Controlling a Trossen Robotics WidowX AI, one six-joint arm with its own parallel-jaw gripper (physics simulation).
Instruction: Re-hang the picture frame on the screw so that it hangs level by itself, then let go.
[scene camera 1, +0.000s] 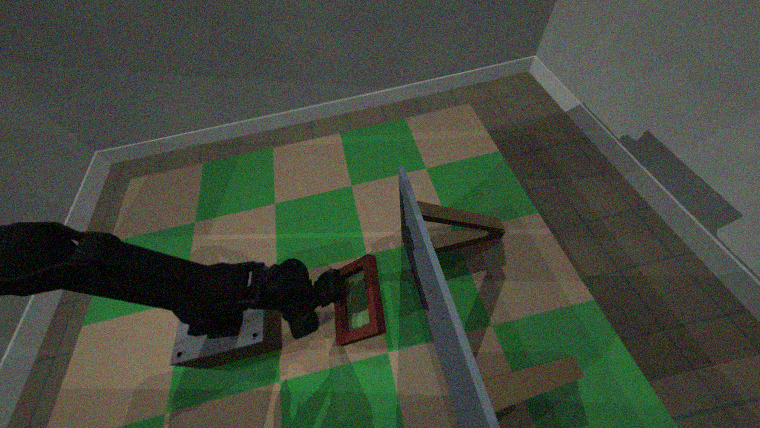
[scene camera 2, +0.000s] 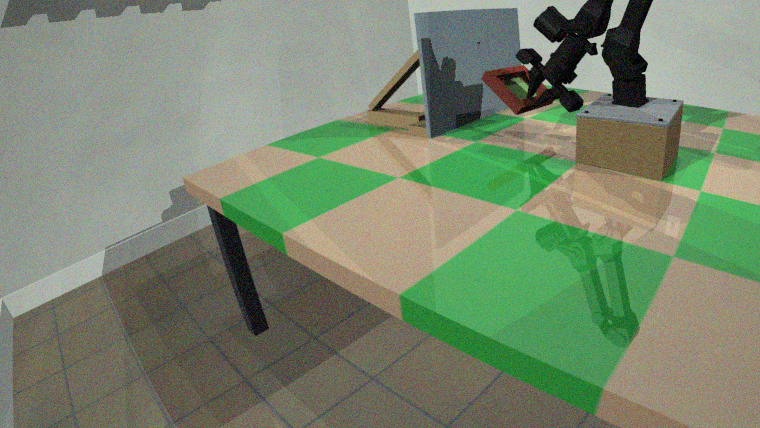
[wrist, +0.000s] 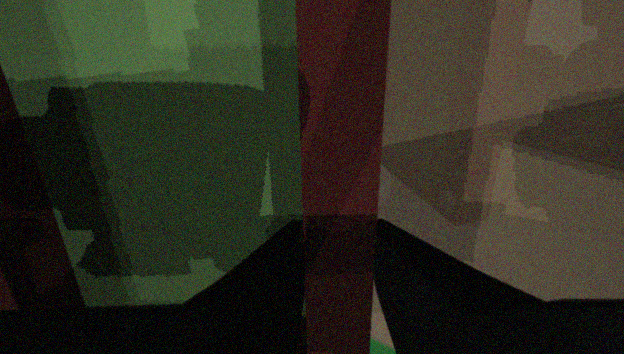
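Seen in the pictures: gripper, fingertip midpoint: (scene camera 2: 530, 103) (wrist: 336, 233); arm's base at its link origin: (scene camera 1: 226, 321) (scene camera 2: 630, 102).
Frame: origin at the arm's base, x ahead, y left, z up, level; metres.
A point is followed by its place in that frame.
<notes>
The red picture frame (scene camera 1: 375, 297) @[y 0.004, x 0.339, z 0.038 m] (scene camera 2: 502, 93) @[y 0.101, x 0.282, z -0.005 m] (wrist: 342, 125) @[y -0.003, x 0.243, z -0.028 m] with a green panel is off the board, held above the table and tilted. My gripper (scene camera 1: 339, 292) @[y 0.035, x 0.248, z -0.036 m] (scene camera 2: 536, 98) @[y 0.035, x 0.248, z -0.036 m] (wrist: 336, 233) @[y 0.035, x 0.248, z -0.036 m] is shut on one red side bar of the frame, with a dark finger on each side of the bar in the wrist view. The upright grey board (scene camera 1: 452, 329) @[y -0.096, x 0.461, z 0.177 m] (scene camera 2: 494, 26) @[y -0.103, x 0.462, z 0.143 m] stands beyond the frame, with a gap between them in scene camera 1. The screw (scene camera 2: 478, 42) @[y -0.013, x 0.449, z 0.103 m] is a tiny dark dot high on the board's face in scene camera 2. The frame's hanging part cannot be made out.
Wooden braces (scene camera 1: 462, 212) @[y 0.189, x 0.568, z 0.031 m] (scene camera 2: 396, 79) @[y 0.196, x 0.558, z 0.022 m] stand behind the board, and another wooden foot (scene camera 1: 537, 374) @[y -0.160, x 0.615, z 0.032 m] lies lower right in scene camera 1. The arm's base block (scene camera 2: 627, 143) @[y 0.120, x -0.048, z -0.053 m] stands on the green and tan checkered table (scene camera 2: 361, 212) @[y 0.560, x 0.204, z -0.112 m]. Shadows and reflections cross the table.
</notes>
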